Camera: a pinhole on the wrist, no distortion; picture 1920 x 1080 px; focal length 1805.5 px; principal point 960.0 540.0 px. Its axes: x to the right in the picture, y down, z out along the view. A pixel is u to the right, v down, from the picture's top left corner.
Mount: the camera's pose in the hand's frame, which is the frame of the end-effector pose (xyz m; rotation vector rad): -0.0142 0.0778 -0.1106 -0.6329 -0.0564 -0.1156
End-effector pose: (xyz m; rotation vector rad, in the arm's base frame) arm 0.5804 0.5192 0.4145 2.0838 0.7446 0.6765
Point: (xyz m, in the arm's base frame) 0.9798 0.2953 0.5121
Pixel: 1582.3 307.8
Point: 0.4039 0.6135 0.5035
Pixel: behind the camera
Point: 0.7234 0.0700 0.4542
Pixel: 275.0 186.3
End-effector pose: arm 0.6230 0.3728 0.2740 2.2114 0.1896 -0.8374
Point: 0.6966 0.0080 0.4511
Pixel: 943.7 1075.9
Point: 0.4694 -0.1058 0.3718
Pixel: 656.2 266.3
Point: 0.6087 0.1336 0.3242
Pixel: 1040.2 155.3
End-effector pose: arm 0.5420 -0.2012 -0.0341 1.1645 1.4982 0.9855
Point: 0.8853 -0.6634 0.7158
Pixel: outside the picture
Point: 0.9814 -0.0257 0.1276
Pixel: 1444.6 116.3
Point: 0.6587 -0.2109 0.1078
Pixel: 750.6 51.3
